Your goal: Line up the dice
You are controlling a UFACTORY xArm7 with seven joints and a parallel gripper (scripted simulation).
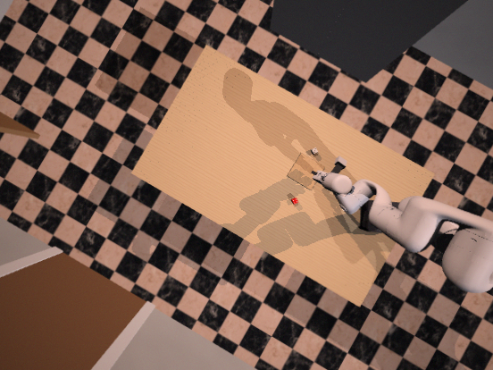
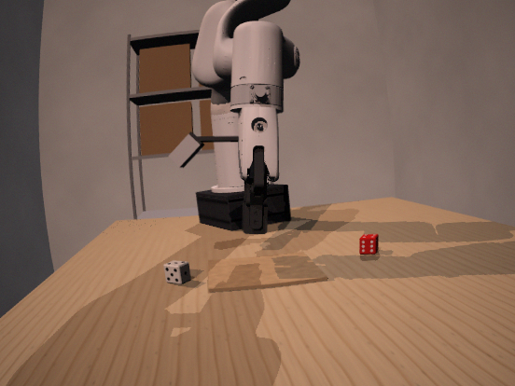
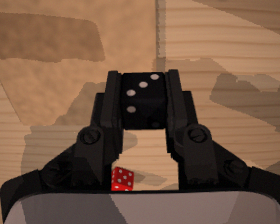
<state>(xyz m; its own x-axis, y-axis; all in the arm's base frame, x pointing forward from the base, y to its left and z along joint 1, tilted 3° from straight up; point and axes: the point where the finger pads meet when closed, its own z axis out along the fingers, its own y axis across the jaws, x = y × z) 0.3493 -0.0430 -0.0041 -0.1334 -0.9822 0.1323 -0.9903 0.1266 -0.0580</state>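
My hand is 60 mm short of the thin mat, 10 mm to the left of it and 60 mm above it. From my hand the other things lie so: white die (70 mm ahead, 120 mm to the right, 50 mm below); red die (50 mm ahead, 150 mm to the left, 50 mm below); black die (10 mm below).
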